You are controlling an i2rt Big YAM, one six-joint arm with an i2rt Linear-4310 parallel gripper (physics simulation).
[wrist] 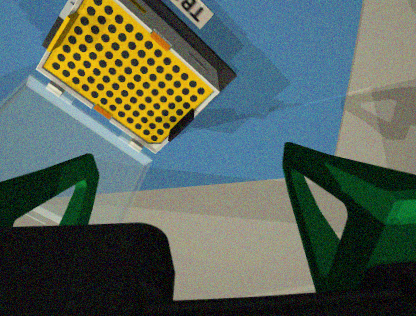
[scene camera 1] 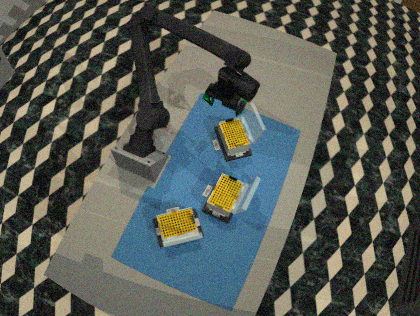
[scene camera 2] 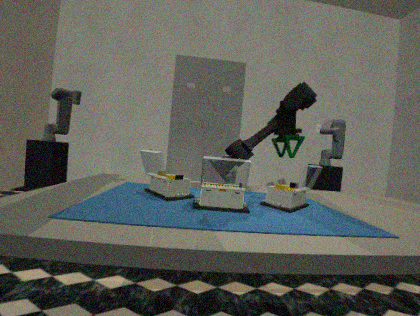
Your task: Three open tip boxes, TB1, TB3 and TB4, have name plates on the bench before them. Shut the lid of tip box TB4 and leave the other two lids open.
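Places are measured from the arm's base along level axes (x up, y back, z right), in centimetres.
Where they show: gripper, between the fingertips: (wrist: 188,159) (scene camera 1: 224,110) (scene camera 2: 285,157); arm's base, origin of its link: (scene camera 1: 139,150).
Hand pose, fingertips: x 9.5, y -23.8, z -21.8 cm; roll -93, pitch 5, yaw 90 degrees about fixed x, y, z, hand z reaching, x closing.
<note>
Things, the pixels of their top centre, and the offset from my fingertips. "spot": a spot on its surface instead. Level surfaces: height alone.
- upper box, centre of its top: (wrist: 124,86) (scene camera 2: 287,183) (scene camera 1: 234,130) dx -8.8, dy -5.1, dz +1.0 cm
- middle box, centre of its top: (scene camera 2: 221,183) (scene camera 1: 222,190) dx -9.7, dy -9.4, dz +24.4 cm
- lower-left box, centre of its top: (scene camera 1: 176,219) (scene camera 2: 172,175) dx -9.7, dy +0.9, dz +40.0 cm
- upper box's clear lid, a spot on its surface: (wrist: 75,130) spot: dx -9.0, dy -10.5, dz -2.2 cm
- middle lid, centre of its top: (scene camera 2: 227,155) (scene camera 1: 248,189) dx -0.9, dy -17.3, dz +25.0 cm
- lower-left box's lid, a spot on its surface: (scene camera 2: 151,161) spot: dx -5.0, dy -5.6, dz +46.4 cm
- name plate, a spot on its surface: (wrist: 200,15) spot: dx -16.1, dy +1.0, dz +4.0 cm
- blue mat, height of its surface: dx -16.3 cm
- beige bench, height of its surface: dx -16.6 cm
Three white tip boxes with yellow racks stand on the mat, lids open: an upper box (scene camera 1: 234,136) (scene camera 2: 286,199) (wrist: 127,75), a middle box (scene camera 1: 226,194) (scene camera 2: 222,198) and a lower-left box (scene camera 1: 177,224) (scene camera 2: 170,187). The upper box's clear lid (scene camera 1: 255,122) (wrist: 75,130) stands up at its far side, as do the middle lid (scene camera 1: 251,194) (scene camera 2: 226,170) and the lower-left box's lid (scene camera 2: 151,161). The name plate (wrist: 200,15) starts "TB"; its number is cut off. Other plates are unreadable. My gripper (scene camera 1: 224,106) (scene camera 2: 286,155) (wrist: 188,159) is open and empty, above and beside the upper box.
The blue mat (scene camera 1: 190,270) (scene camera 2: 150,220) (wrist: 315,60) lies on the beige bench (scene camera 1: 285,55) (scene camera 2: 210,245) (wrist: 240,240). My arm's base (scene camera 1: 140,162) stands at the mat's left edge in scene view 1. Two other arms (scene camera 2: 64,115) (scene camera 2: 337,140) stand in the background.
</note>
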